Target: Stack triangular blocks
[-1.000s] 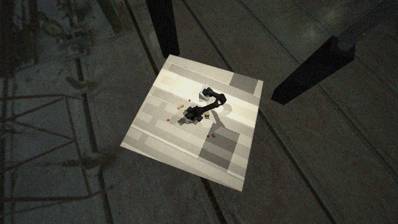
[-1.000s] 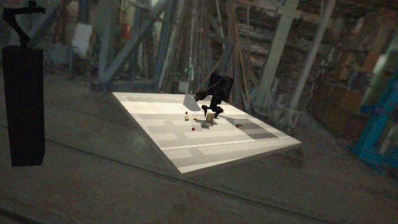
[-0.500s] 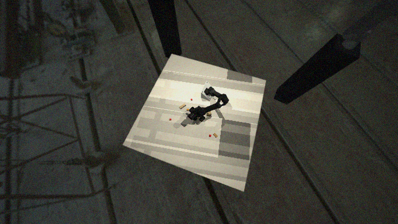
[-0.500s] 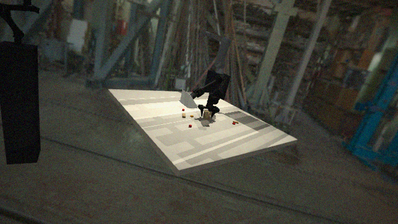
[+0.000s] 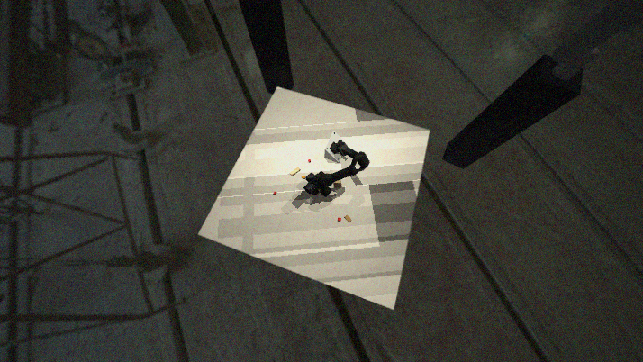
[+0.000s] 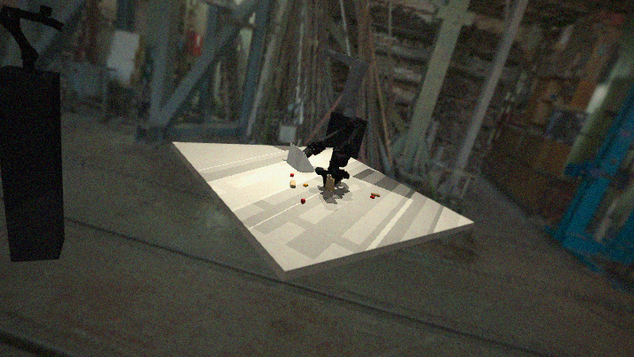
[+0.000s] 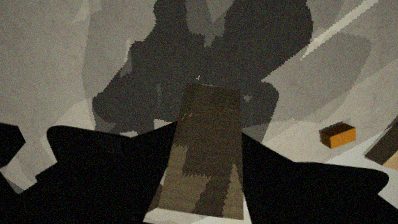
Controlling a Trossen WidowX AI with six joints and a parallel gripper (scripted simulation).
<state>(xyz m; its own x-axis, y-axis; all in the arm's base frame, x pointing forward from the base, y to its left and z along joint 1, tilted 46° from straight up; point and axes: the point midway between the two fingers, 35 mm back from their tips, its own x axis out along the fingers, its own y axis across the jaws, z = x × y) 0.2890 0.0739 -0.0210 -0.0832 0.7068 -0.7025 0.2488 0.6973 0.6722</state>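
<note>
Now: the small yellow block 130 mm to the right of my gripper tip and 20 mm behind it. Round my gripper tip: brown wooden triangular block 10 mm behind, 10 mm above; then tan block 210 mm to the right, 30 mm behind.
</note>
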